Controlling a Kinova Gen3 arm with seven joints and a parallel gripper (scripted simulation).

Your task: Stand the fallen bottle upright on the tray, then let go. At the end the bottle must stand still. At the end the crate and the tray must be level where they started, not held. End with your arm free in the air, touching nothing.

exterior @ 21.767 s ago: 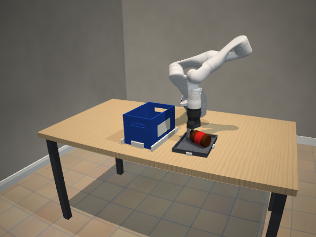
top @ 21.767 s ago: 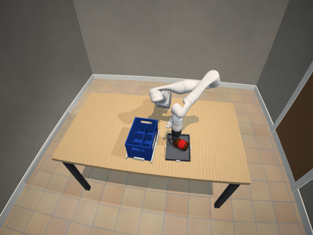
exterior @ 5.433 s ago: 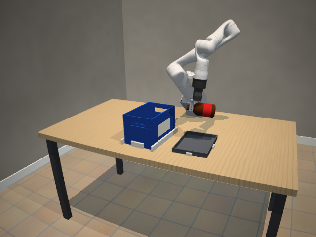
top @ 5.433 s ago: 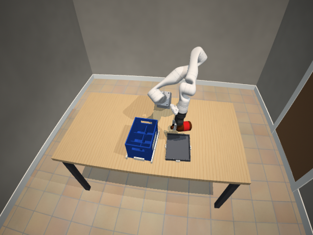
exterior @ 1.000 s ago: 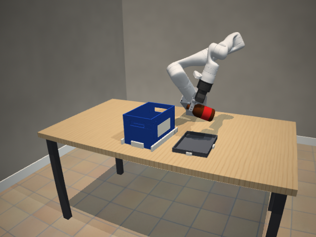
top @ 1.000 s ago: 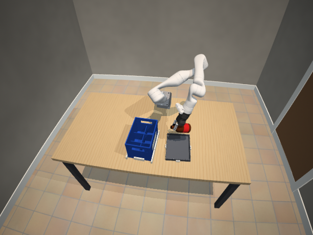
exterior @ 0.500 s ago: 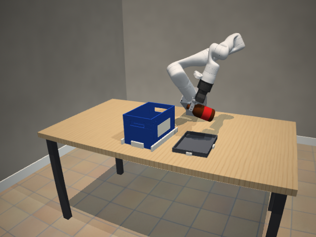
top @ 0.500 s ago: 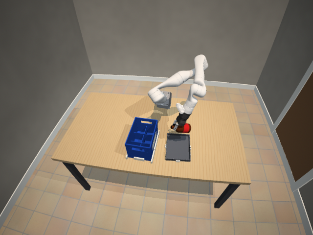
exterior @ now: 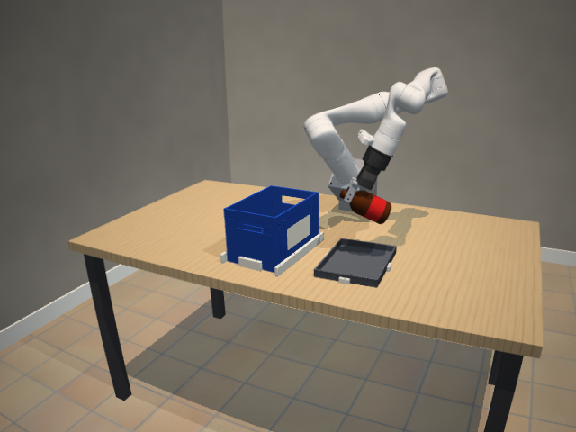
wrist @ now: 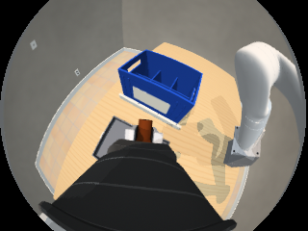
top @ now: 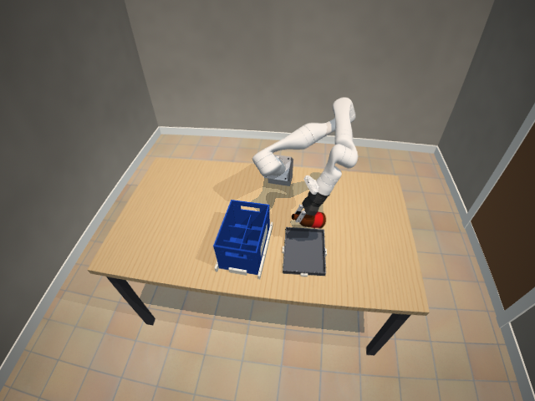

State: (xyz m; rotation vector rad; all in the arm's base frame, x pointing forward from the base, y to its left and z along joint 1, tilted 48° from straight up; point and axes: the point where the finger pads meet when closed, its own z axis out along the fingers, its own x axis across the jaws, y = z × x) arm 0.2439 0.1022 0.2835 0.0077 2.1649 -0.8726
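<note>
Now: hand 40 mm to the right of the brown bottle and 30 mm above it. Round my hand: blue crate: 240 mm to the right, 120 mm below, 30 mm behind; dark grey tray: 200 mm below, 50 mm ahead, 30 mm to the left.
</note>
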